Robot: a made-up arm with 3 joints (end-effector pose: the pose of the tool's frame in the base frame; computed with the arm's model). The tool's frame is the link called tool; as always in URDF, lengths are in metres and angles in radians. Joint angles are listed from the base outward.
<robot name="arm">
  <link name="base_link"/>
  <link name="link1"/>
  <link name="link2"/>
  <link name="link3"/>
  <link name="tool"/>
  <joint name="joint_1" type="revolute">
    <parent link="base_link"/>
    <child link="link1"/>
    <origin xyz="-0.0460 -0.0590 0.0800" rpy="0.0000 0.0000 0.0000"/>
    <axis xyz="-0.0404 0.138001 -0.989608"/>
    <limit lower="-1.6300" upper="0.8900" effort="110" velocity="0.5"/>
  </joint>
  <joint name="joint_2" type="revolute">
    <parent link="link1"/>
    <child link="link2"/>
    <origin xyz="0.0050 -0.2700 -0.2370" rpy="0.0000 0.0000 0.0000"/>
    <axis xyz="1 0 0"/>
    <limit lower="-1.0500" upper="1.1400" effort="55" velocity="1.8"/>
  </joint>
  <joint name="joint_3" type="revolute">
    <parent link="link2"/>
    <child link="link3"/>
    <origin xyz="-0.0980 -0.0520 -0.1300" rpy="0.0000 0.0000 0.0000"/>
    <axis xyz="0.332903 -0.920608 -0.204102"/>
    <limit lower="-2.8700" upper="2.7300" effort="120" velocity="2.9"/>
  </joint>
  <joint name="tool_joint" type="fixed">
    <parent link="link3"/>
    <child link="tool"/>
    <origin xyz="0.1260 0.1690 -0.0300" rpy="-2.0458 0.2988 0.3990"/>
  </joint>
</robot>
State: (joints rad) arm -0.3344 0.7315 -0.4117
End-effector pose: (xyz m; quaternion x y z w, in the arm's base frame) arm -0.0265 -0.0848 -0.2458 -0.5759 -0.2789 0.4651 0.6117
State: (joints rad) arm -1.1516 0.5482 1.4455
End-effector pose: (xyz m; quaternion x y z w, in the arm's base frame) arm 0.1926 -0.1924 -0.0813 -0.2848 -0.4581 -0.0865 0.8376
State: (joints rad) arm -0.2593 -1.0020 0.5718
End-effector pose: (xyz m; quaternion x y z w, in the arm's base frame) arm 0.0732 -0.3015 -0.2703 -0.9492 -0.3055 0.0454 0.0604
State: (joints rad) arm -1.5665 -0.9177 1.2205
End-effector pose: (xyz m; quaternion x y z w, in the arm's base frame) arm 0.1857 -0.0327 -0.1573 -0.3353 -0.9086 -0.1158 0.2203
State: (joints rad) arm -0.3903 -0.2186 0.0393
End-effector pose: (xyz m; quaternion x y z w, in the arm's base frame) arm 0.0785 -0.2108 -0.3301 -0.8632 -0.2565 0.2644 0.3451
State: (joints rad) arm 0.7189 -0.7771 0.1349
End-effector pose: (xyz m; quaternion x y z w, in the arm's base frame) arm -0.2425 -0.2973 -0.3183 -0.9154 0.3066 0.1834 0.1856
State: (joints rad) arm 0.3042 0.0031 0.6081
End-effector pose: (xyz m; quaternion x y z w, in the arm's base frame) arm -0.0724 -0.2389 -0.2071 -0.8469 -0.0539 -0.1155 0.5162
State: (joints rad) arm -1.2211 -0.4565 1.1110
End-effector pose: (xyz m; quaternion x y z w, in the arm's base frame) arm 0.1677 -0.1009 -0.1507 -0.4938 -0.7667 -0.0541 0.4065
